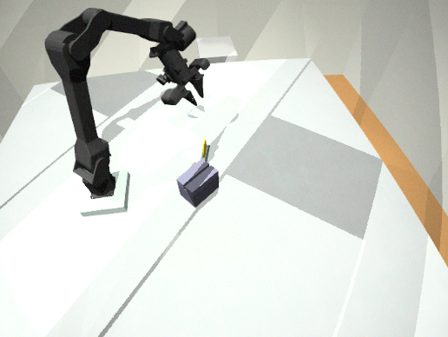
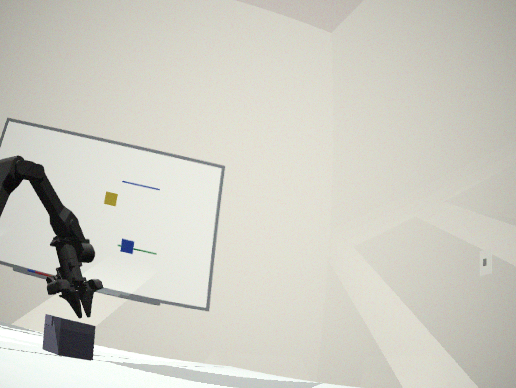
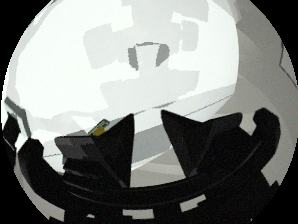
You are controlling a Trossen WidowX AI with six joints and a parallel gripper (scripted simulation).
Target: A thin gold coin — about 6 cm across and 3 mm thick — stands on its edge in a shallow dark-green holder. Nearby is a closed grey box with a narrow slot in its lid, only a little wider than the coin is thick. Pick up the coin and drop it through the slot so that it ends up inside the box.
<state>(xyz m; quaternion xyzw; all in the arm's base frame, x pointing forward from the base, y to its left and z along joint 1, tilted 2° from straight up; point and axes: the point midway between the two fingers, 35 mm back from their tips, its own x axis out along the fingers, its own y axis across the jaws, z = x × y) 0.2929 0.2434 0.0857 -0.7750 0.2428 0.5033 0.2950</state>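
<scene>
My gripper tip is now 15 cm to the left of the coin, 6 cm above it and 1 cm past it.
</scene>
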